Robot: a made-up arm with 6 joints. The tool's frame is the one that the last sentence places.
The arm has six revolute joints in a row. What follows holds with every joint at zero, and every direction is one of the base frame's.
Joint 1 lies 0.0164 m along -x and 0.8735 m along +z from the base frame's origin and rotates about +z.
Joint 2 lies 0.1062 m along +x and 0.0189 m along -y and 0.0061 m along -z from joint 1 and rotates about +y.
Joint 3 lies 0.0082 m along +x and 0.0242 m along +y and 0.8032 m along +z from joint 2 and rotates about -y.
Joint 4 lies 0.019 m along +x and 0.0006 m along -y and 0.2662 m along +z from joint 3 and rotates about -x.
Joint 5 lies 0.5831 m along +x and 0.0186 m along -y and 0.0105 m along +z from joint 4 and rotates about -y.
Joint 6 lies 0.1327 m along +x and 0.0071 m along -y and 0.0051 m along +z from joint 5 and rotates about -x.
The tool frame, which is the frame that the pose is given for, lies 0.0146 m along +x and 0.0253 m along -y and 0.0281 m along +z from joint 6; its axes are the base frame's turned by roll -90, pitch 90 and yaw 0 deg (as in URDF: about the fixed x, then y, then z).
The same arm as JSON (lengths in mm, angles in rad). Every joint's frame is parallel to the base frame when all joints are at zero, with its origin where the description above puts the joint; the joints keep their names.
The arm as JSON. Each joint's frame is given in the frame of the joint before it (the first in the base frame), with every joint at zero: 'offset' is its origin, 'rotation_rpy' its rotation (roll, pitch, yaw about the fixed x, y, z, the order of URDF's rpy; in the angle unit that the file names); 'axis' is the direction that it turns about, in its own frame. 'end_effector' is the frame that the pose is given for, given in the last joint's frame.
{"length_unit": "mm", "angle_unit": "rad", "chain": [{"id": "joint 1", "offset": [-16.4, 0.0, 873.5], "rotation_rpy": [0.0, 0.0, 0.0], "axis": [0.0, 0.0, 1.0]}, {"id": "joint 2", "offset": [106.2, -18.9, -6.1], "rotation_rpy": [0.0, 0.0, 0.0], "axis": [0.0, 1.0, 0.0]}, {"id": "joint 3", "offset": [8.2, 24.2, 803.2], "rotation_rpy": [0.0, 0.0, 0.0], "axis": [0.0, -1.0, 0.0]}, {"id": "joint 4", "offset": [19.0, -0.6, 266.2], "rotation_rpy": [0.0, 0.0, 0.0], "axis": [-1.0, 0.0, 0.0]}, {"id": "joint 5", "offset": [583.1, -18.6, 10.5], "rotation_rpy": [0.0, 0.0, 0.0], "axis": [0.0, -1.0, 0.0]}, {"id": "joint 6", "offset": [132.7, -7.1, 5.1], "rotation_rpy": [0.0, 0.0, 0.0], "axis": [-1.0, 0.0, 0.0]}], "end_effector": {"offset": [14.6, -25.3, 28.1], "rotation_rpy": [-1.5708, 1.5708, 0.0]}}
